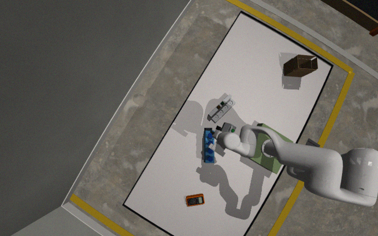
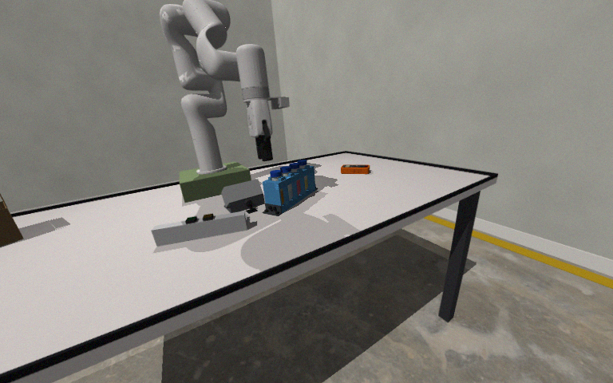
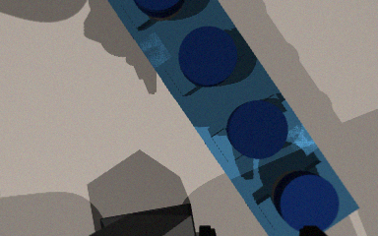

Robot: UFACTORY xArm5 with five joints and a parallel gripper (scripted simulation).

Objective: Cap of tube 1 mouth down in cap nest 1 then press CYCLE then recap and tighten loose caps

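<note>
The blue cap lies 15 cm to the left of my hand, 6 cm below it and 5 cm behind it. From my hand the other things lie so: green key 11 cm below, 10 cm to the right, 9 cm behind; then grey key housing 12 cm below, 8 cm to the right, 7 cm behind; then blue key 11 cm below, 9 cm behind, 6 cm to the right.
</note>
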